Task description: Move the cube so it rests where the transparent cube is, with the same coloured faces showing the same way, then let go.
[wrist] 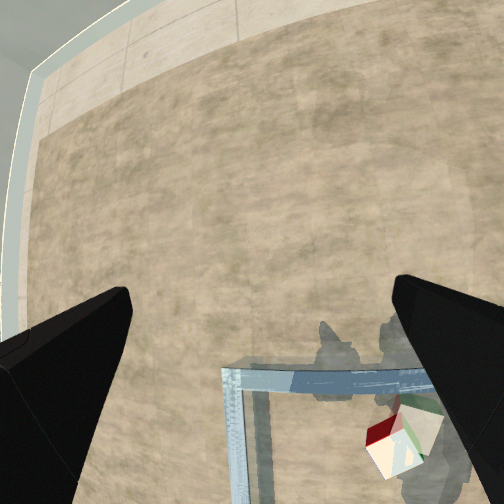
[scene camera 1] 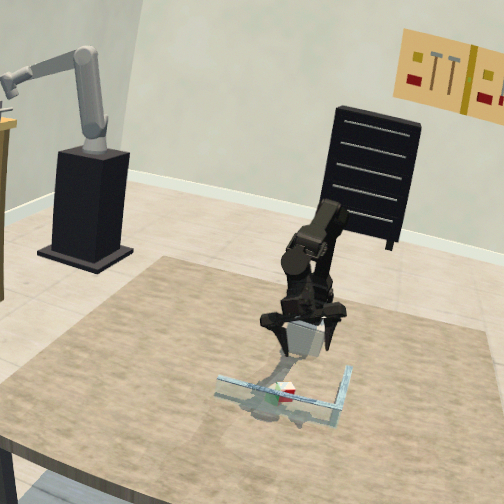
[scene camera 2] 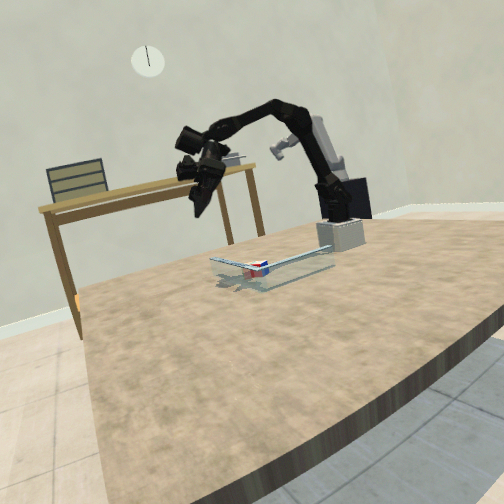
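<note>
The small cube [scene camera 1: 286, 392] with red, white and green faces lies on the table inside a pale transparent shape [scene camera 1: 300, 392]. It also shows in scene camera 2 [scene camera 2: 260, 267] and low right in the wrist view [wrist: 398, 443]. My gripper [scene camera 1: 303, 335] hangs above the cube, clear of it, fingers spread and empty. In scene camera 2 the gripper [scene camera 2: 198, 190] is well above the table. In the wrist view both black fingers [wrist: 260, 370] frame the picture, wide apart.
The arm's grey base [scene camera 2: 340, 234] stands at the far table edge. A black slatted cabinet [scene camera 1: 375, 185] is behind the table. A second arm on a black pedestal [scene camera 1: 88, 205] is at left. A wooden side table [scene camera 2: 150, 195] stands beyond.
</note>
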